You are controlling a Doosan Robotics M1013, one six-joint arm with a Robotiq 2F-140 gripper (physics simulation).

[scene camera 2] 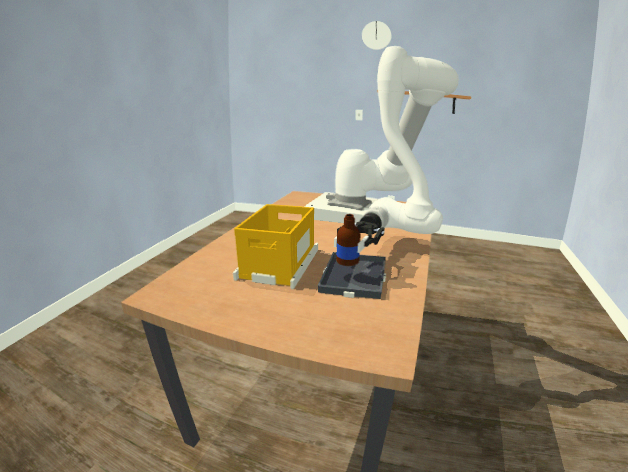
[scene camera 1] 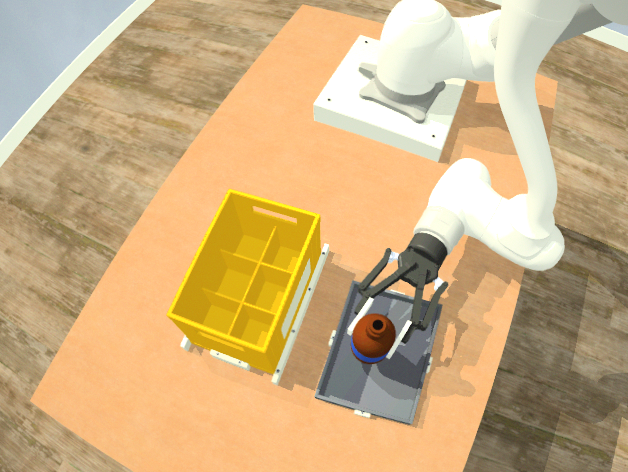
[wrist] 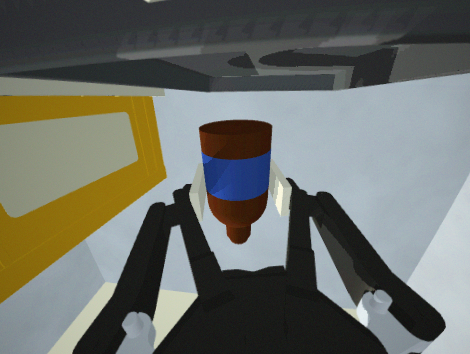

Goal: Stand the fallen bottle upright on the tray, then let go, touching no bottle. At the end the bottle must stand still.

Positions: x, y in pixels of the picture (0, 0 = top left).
The gripper shows in scene camera 2, in scene camera 1 and in the wrist view (236, 172). The same spot on the gripper: (scene camera 2: 367, 240) is (scene camera 1: 408, 332).
